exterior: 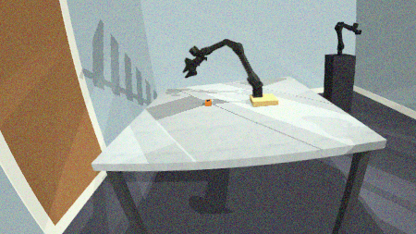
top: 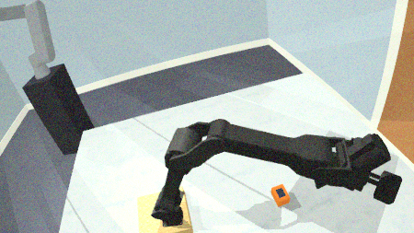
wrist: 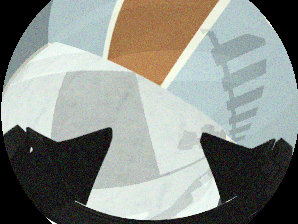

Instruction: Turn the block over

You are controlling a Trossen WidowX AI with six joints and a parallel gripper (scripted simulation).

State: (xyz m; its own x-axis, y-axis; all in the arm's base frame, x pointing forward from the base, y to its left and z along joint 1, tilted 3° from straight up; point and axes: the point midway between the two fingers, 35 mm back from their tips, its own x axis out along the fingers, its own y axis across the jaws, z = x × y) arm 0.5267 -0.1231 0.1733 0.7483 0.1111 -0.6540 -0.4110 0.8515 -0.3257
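Right now the orange block is 20 cm behind my gripper tip, 18 cm below it and 14 cm to the left of it.
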